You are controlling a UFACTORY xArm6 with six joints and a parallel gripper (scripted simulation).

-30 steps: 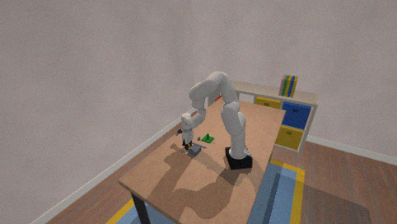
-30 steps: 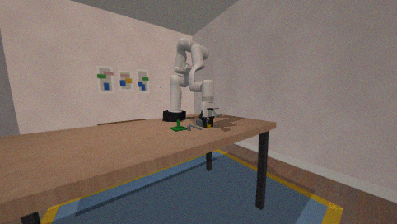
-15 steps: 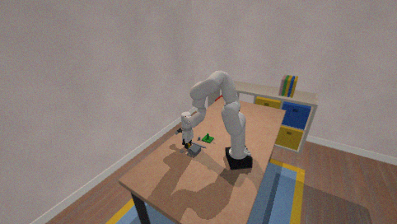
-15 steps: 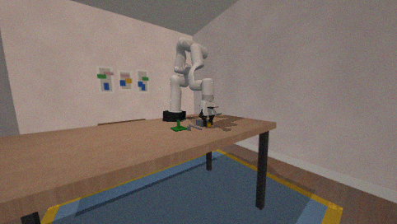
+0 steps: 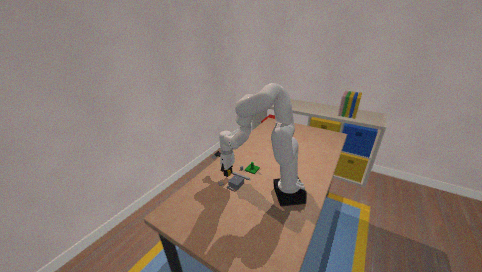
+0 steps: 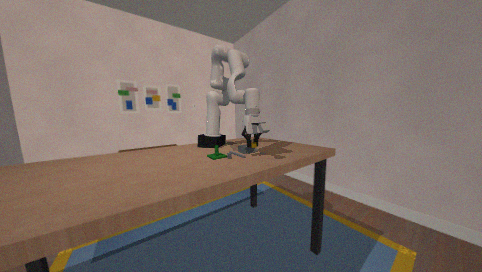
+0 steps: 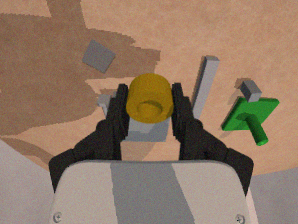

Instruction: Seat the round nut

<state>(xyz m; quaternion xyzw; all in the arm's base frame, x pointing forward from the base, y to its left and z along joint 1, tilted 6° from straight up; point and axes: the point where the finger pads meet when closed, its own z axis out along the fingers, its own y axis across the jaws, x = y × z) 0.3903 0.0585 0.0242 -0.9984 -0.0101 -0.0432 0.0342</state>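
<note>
Now: hand 14 cm to the left of the small grey cube, 5 cm above it and 2 cm past it. Round my hand: small grey disc: 6 cm to the left, 6 cm below, 2 cm ahead; grey block: 7 cm behind, 5 cm below, 1 cm to the left; grey bar: 7 cm to the right, 6 cm below, 5 cm behind.
</note>
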